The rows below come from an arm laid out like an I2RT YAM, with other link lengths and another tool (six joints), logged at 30 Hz.
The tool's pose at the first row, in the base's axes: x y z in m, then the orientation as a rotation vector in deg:
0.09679, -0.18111, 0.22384, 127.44, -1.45, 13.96
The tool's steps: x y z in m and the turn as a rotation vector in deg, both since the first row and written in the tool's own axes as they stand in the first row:
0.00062, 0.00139, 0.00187, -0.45, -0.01, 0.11
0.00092, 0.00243, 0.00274, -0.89, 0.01, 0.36
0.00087, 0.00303, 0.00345, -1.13, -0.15, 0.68
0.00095, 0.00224, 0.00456, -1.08, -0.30, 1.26
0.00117, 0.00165, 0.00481, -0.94, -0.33, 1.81
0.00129, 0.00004, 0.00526, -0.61, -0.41, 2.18
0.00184, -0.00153, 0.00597, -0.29, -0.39, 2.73
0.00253, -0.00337, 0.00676, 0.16, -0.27, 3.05
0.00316, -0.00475, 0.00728, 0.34, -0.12, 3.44
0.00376, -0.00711, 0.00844, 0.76, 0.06, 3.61
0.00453, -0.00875, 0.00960, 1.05, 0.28, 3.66
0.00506, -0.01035, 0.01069, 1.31, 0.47, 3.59
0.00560, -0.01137, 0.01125, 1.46, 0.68, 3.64
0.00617, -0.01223, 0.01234, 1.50, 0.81, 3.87
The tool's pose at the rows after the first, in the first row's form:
0.09756, -0.18339, 0.22392, 127.00, -1.63, 13.98
0.09790, -0.18470, 0.22426, 126.57, -1.95, 14.11
0.09790, -0.18563, 0.22429, 126.36, -2.42, 14.09
0.09825, -0.18600, 0.22303, 126.44, -3.14, 14.25
0.09857, -0.18582, 0.22246, 126.60, -3.75, 14.52
0.09893, -0.18517, 0.22096, 126.95, -4.17, 14.66
0.09975, -0.18471, 0.21941, 127.27, -4.73, 15.00
0.10074, -0.18415, 0.21763, 127.71, -4.98, 15.34
0.10159, -0.18366, 0.21636, 127.87, -5.31, 15.73
0.10262, -0.18307, 0.21393, 128.27, -5.36, 16.06
0.10374, -0.18291, 0.21210, 128.53, -5.27, 16.35
0.10460, -0.18274, 0.21030, 128.77, -5.06, 16.54
0.10533, -0.18251, 0.20927, 128.89, -4.98, 16.82
0.10616, -0.18279, 0.20805, 128.91, -5.17, 17.09

